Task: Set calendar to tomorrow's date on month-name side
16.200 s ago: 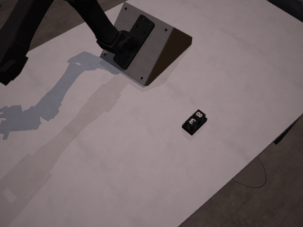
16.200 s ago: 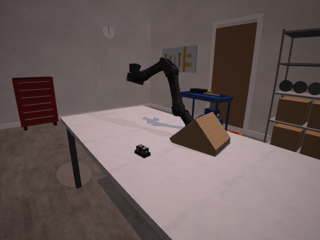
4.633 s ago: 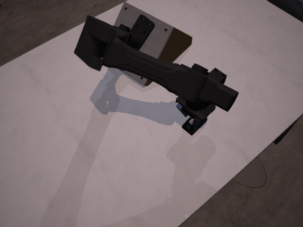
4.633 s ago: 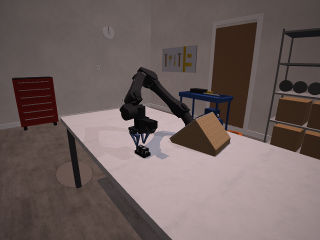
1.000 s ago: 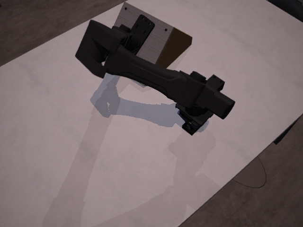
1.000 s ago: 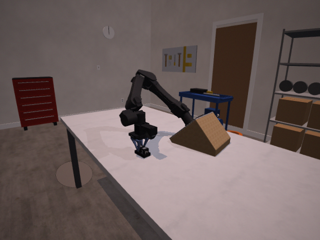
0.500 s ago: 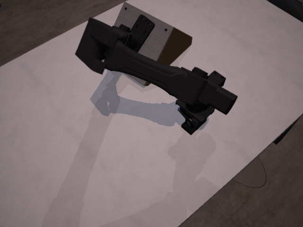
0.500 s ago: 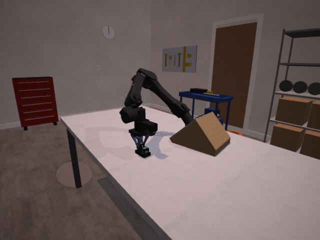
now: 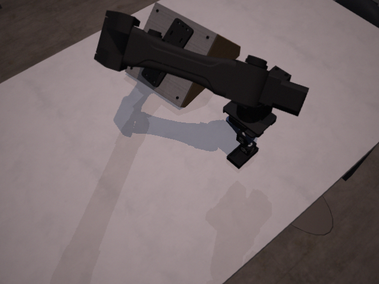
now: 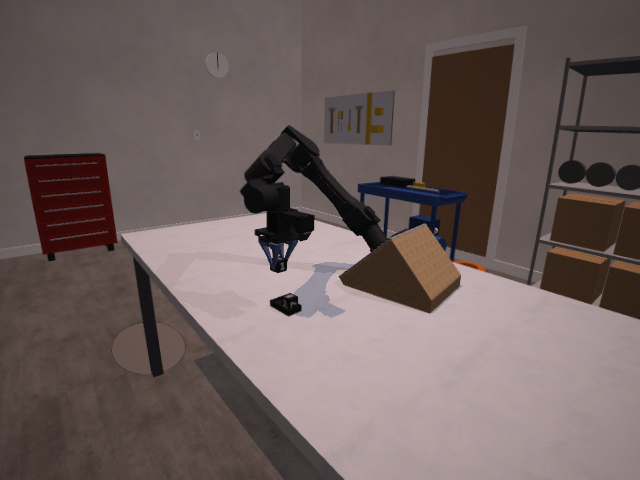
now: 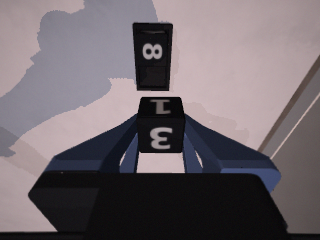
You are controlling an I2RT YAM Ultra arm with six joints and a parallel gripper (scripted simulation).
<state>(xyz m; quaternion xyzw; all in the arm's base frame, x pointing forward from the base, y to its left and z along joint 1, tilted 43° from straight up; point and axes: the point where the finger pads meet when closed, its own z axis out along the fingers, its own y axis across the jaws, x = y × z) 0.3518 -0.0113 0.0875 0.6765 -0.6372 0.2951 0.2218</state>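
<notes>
Now: hand 1 cm past the black tray, 2 cm to the right of it and 11 cm above it. From my hand the other things lie so: black cube right at my hand.
</notes>
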